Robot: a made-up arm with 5 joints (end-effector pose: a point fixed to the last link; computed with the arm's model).
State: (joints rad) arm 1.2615 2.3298 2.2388 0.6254 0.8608
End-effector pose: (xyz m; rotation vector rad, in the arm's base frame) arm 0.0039 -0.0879 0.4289 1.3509 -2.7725 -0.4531
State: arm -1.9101 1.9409 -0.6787 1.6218 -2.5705
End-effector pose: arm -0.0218 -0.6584 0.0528 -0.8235 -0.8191 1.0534
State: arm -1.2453 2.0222 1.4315 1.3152 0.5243
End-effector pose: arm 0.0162 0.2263 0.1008 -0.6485 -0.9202 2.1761
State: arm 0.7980 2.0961 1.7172 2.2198 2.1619
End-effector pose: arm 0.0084 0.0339 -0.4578 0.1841 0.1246 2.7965
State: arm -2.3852 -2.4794 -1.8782 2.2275 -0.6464
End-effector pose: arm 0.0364 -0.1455 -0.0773 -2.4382 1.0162 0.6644
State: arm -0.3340 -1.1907 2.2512 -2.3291 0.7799
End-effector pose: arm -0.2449 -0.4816 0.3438 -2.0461 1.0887 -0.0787
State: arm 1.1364 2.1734 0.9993 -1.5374 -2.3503
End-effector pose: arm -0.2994 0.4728 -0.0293 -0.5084 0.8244 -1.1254
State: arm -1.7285 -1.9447 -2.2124 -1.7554 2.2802
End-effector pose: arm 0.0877 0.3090 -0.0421 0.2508 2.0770 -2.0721
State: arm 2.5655 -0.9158 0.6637 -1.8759 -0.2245
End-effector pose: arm -0.1939 0.1599 0.2390 -0.3335 2.4277 1.0961
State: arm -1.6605 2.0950 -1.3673 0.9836 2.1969
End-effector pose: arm -0.1070 -0.6962 -0.0650 -0.8350 -0.0100 0.3736
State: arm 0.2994 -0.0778 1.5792 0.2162 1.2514
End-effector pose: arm 0.1917 0.0280 0.1104 0.9804 -0.8690 -0.8830
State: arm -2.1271 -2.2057 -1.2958 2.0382 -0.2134
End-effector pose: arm 0.1810 -0.2389 -0.0194 2.5617 -0.8503 -0.9360
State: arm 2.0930 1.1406 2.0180 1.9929 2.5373
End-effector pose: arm -0.2873 -0.5357 0.1543 1.2890 2.1700 1.6086
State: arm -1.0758 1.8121 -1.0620 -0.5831 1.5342
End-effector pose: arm -0.0890 -0.1264 -0.0629 0.0346 -0.0217 -0.5550
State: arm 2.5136 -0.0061 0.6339 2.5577 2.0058
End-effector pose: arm -0.6651 0.4026 0.4102 1.4210 1.3167 0.2486
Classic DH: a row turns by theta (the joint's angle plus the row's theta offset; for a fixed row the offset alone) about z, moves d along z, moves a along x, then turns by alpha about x. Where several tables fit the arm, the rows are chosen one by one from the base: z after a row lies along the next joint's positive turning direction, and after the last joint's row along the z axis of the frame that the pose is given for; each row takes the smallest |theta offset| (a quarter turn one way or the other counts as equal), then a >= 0, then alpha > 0; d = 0 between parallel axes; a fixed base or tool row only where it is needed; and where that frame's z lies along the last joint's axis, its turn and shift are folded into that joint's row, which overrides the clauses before.
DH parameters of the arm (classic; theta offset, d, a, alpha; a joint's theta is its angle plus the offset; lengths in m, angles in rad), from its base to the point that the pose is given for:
base (fixed): -1.5708 0.1519 0 1.5708
joint 1: 0 0.0864 0.0081 1.5708
joint 2: 0 -0.1577 0.039 1.5708
joint 3: 0 -0.1643 0.1165 -1.5708
joint 4: -1.5708 -0.1253 0.2174 -1.5708
joint 5: 0 -0.0241 -0.1053 -1.5708
tool (fixed): 0 -0.2804 0 0

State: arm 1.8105 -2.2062 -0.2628 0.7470 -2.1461
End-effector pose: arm 0.0367 0.5439 0.0861 2.0707 -1.7084 0.7763
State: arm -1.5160 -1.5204 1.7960 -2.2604 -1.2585
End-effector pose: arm 0.0381 0.0554 0.0032 -0.5167 2.4958 -1.2073
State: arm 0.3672 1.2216 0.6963 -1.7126 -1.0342
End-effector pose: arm -0.3690 0.1037 0.2055 -0.5248 0.3946 0.3769
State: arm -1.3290 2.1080 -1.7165 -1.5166 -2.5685
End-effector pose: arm 0.3227 -0.0674 0.1250 0.3335 -1.3245 -1.3961
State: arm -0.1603 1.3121 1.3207 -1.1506 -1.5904
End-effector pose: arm -0.4381 0.1063 0.2288 0.5399 0.3025 0.2311
